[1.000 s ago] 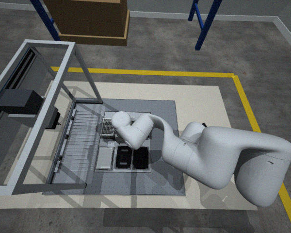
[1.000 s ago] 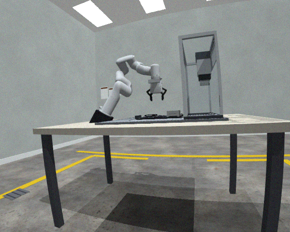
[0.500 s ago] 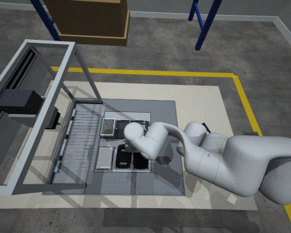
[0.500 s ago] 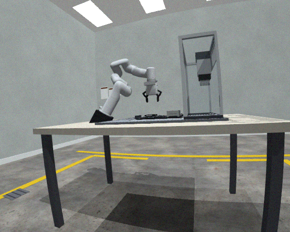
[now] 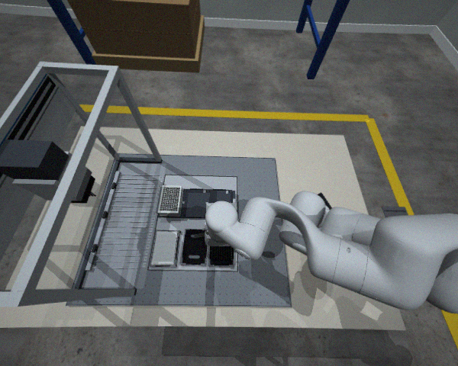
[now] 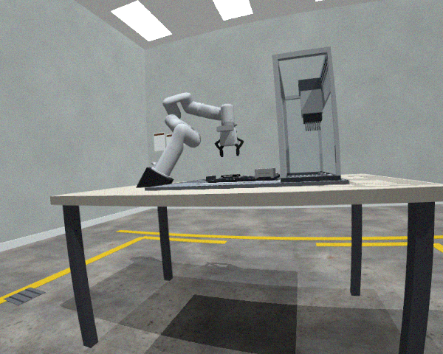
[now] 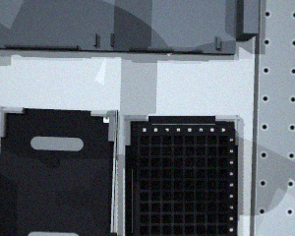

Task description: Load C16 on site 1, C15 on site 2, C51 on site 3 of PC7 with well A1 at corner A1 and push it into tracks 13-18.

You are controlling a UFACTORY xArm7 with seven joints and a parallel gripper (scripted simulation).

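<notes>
My hand is 120 mm above the black 96-well plate C15. Round my hand: dark carrier PC7: 130 mm ahead, 180 mm to the right, 130 mm below; then nest S2: 110 mm ahead, 140 mm below; then small white corner mark: 70 mm ahead, 60 mm to the right, 130 mm below.
</notes>
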